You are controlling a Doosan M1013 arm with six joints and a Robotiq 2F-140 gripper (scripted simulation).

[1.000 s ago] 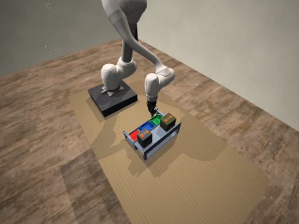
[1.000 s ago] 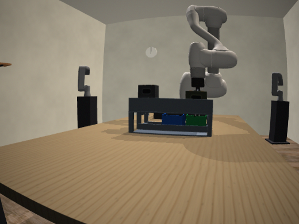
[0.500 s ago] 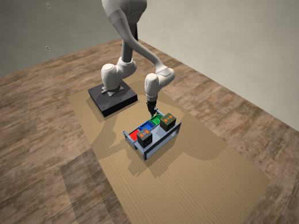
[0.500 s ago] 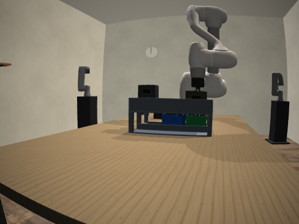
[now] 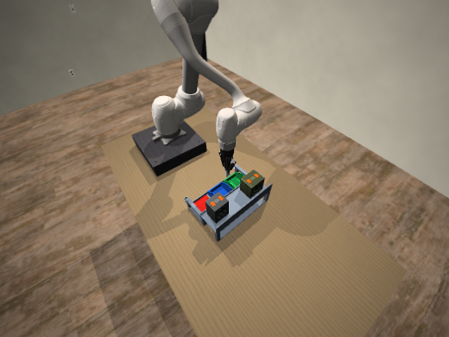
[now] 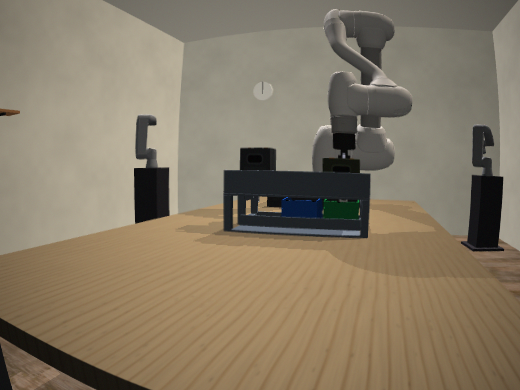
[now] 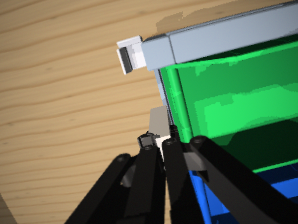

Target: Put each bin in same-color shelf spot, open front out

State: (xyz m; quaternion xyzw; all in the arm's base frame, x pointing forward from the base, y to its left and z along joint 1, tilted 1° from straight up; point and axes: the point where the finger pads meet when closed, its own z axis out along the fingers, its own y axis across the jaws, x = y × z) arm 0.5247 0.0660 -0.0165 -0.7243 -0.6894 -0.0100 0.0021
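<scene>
Right now the green bin is 100 mm ahead of my hand and 30 mm below it. The rest, counted from my hand: blue bin 120 mm to the right, 100 mm ahead, 30 mm below; olive box 200 mm ahead, 80 mm above, 10 mm to the right; black box 240 mm to the right, 180 mm ahead, 90 mm above.
</scene>
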